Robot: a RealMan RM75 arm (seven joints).
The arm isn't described. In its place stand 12 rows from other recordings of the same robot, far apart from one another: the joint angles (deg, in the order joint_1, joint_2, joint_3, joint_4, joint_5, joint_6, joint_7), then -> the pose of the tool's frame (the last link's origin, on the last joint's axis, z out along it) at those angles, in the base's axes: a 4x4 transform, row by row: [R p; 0 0 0 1], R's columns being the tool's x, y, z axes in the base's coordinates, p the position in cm.
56.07 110.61 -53.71 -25.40 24.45 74.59 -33.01 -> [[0.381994 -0.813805 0.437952 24.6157], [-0.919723 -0.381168 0.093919 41.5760], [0.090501 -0.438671 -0.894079 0.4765], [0 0 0 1]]
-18.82 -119.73 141.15 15.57 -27.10 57.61 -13.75 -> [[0.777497 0.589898 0.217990 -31.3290], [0.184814 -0.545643 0.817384 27.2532], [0.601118 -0.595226 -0.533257 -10.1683], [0 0 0 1]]
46.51 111.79 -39.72 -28.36 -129.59 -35.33 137.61 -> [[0.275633 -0.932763 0.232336 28.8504], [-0.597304 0.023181 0.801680 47.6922], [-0.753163 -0.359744 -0.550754 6.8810], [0 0 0 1]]
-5.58 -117.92 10.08 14.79 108.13 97.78 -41.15 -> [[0.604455 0.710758 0.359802 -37.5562], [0.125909 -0.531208 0.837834 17.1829], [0.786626 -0.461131 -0.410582 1.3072], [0 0 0 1]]
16.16 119.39 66.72 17.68 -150.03 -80.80 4.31 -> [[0.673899 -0.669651 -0.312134 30.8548], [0.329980 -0.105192 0.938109 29.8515], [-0.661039 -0.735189 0.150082 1.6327], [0 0 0 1]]
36.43 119.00 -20.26 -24.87 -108.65 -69.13 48.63 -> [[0.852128 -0.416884 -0.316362 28.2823], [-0.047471 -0.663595 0.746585 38.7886], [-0.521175 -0.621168 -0.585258 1.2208], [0 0 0 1]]
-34.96 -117.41 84.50 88.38 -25.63 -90.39 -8.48 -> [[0.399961 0.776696 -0.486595 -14.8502], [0.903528 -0.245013 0.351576 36.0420], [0.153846 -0.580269 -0.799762 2.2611], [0 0 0 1]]
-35.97 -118.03 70.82 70.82 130.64 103.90 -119.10 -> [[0.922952 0.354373 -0.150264 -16.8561], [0.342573 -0.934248 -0.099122 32.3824], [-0.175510 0.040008 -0.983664 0.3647], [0 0 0 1]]
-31.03 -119.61 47.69 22.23 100.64 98.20 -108.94 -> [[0.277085 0.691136 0.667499 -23.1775], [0.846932 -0.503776 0.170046 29.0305], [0.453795 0.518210 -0.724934 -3.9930], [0 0 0 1]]
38.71 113.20 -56.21 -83.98 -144.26 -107.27 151.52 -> [[0.603488 -0.727981 0.325339 17.3414], [-0.797314 -0.545994 0.257258 36.0906], [-0.009646 -0.414649 -0.909930 10.6700], [0 0 0 1]]
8.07 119.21 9.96 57.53 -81.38 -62.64 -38.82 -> [[0.618320 -0.779008 0.104054 24.5029], [-0.309082 -0.119298 0.943523 19.9435], [-0.722599 -0.615560 -0.314542 -13.7055], [0 0 0 1]]
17.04 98.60 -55.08 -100.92 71.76 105.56 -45.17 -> [[0.893571 -0.437671 0.099871 18.6114], [-0.438660 -0.803972 0.401505 28.7287], [-0.095434 -0.402583 -0.910395 19.3778], [0 0 0 1]]
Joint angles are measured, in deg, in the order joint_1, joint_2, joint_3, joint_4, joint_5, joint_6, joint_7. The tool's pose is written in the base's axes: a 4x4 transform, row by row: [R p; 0 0 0 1], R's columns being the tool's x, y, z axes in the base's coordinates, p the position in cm. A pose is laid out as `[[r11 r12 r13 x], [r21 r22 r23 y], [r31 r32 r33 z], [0 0 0 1]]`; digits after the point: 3 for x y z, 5 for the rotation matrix.
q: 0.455, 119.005, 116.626, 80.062, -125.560, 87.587, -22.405
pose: [[0.02690 -0.98988 0.13932 31.912], [-0.94964 0.01822 0.31281 23.234], [-0.31218 -0.14072 -0.93954 4.458], [0 0 0 1]]
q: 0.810, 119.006, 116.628, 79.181, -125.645, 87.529, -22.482
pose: [[0.02067 -0.99043 0.13643 32.020], [-0.95177 0.02228 0.30600 23.272], [-0.30612 -0.13617 -0.94220 4.243], [0 0 0 1]]
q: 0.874, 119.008, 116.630, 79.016, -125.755, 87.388, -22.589
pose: [[0.02132 -0.99017 0.13821 32.074], [-0.95174 0.02223 0.30608 23.297], [-0.30615 -0.13806 -0.94192 4.213], [0 0 0 1]]
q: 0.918, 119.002, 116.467, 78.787, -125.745, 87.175, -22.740
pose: [[0.02298 -0.99014 0.13816 32.103], [-0.95205 0.02050 0.30525 23.321], [-0.30507 -0.13855 -0.94220 4.120], [0 0 0 1]]
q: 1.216, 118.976, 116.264, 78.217, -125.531, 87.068, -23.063
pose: [[0.02681 -0.99088 0.13206 32.057], [-0.95347 0.01433 0.30113 23.416], [-0.30028 -0.13399 -0.94439 3.930], [0 0 0 1]]
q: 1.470, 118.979, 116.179, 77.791, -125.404, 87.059, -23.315
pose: [[0.02958 -0.99143 0.12723 32.016], [-0.95461 0.00972 0.29768 23.487], [-0.29637 -0.13026 -0.94615 3.792], [0 0 0 1]]
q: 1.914, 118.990, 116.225, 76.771, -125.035, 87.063, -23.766
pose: [[0.02874 -0.99286 0.11580 32.012], [-0.95627 0.00642 0.29243 23.574], [-0.29108 -0.11914 -0.94925 3.546], [0 0 0 1]]
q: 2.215, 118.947, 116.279, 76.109, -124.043, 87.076, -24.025
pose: [[0.02777 -0.99489 0.09706 31.850], [-0.95568 0.00205 0.29441 23.710], [-0.29310 -0.10093 -0.95074 3.427], [0 0 0 1]]
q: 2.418, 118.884, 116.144, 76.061, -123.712, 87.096, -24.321
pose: [[0.03690 -0.99515 0.09121 31.697], [-0.95563 -0.00844 0.29445 23.836], [-0.29225 -0.09803 -0.95131 3.405], [0 0 0 1]]
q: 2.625, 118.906, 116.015, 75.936, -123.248, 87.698, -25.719
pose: [[0.06280 -0.99499 0.07777 31.446], [-0.95755 -0.03810 0.28575 23.831], [-0.28136 -0.09242 -0.95514 3.276], [0 0 0 1]]
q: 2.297, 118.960, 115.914, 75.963, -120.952, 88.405, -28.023
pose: [[0.09737 -0.99457 0.03675 30.936], [-0.95391 -0.08273 0.28848 23.713], [-0.28387 -0.06315 -0.95678 3.201], [0 0 0 1]]
